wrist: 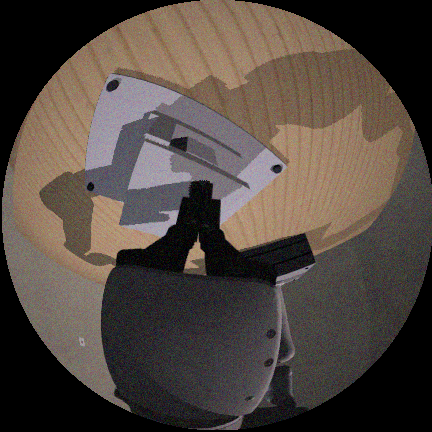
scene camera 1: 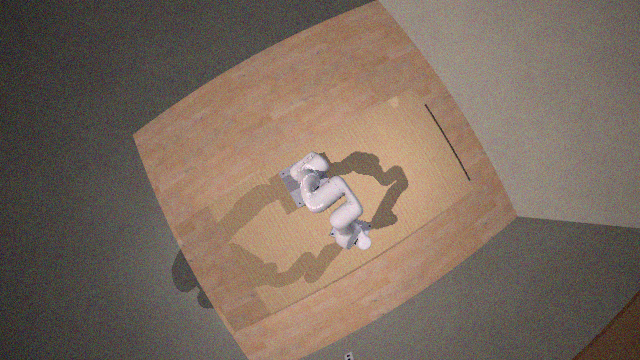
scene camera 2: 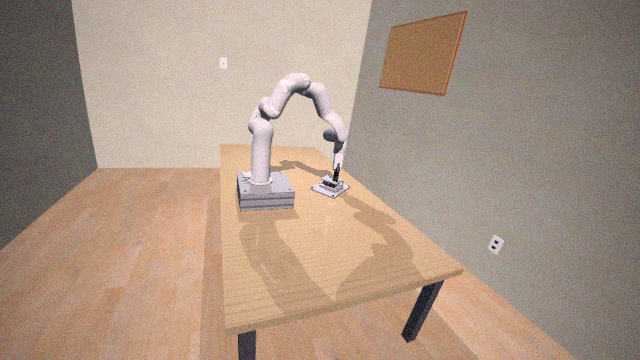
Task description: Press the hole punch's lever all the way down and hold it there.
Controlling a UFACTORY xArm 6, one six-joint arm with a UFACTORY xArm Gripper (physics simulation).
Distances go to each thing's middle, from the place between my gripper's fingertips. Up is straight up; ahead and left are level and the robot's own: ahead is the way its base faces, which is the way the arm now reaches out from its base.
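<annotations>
Pale base plate (wrist: 125, 102): 1 cm behind my hand, 3 cm to the left of it, 6 cm below it. Hole punch (wrist: 169, 155): my hand is 1 cm past it, 3 cm above it and 3 cm to the right of it.
</annotations>
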